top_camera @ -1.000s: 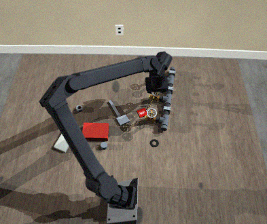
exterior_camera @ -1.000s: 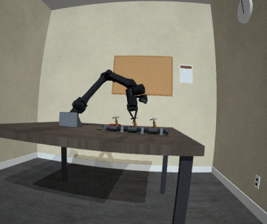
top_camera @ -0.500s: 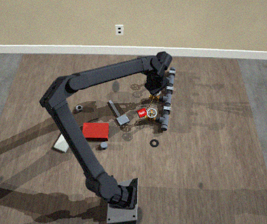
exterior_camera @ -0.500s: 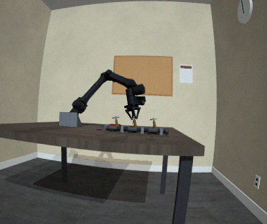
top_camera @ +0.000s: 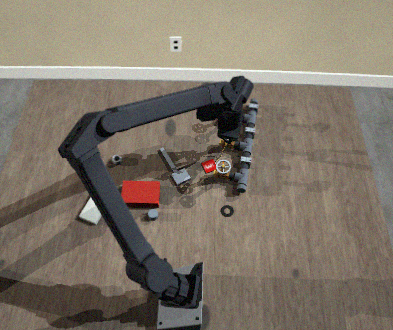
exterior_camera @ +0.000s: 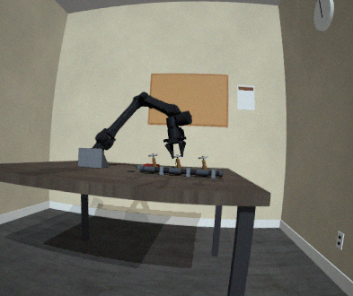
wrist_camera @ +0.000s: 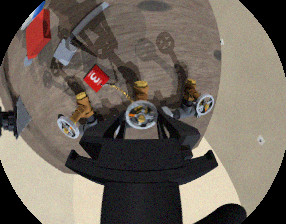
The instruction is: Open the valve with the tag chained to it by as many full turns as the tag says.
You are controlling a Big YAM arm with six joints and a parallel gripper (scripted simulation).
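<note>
Now: hand 9 cm above the red tag, 7 cm past it and 4 cm to the right of it. From my hand the other things lie so: grey hammer-like tool: 17 cm to the left, 11 cm behind, 9 cm below; then small grey cylinder: 29 cm behind, 20 cm to the left, 8 cm below; then red block: 26 cm to the left, 23 cm behind, 8 cm below.
</note>
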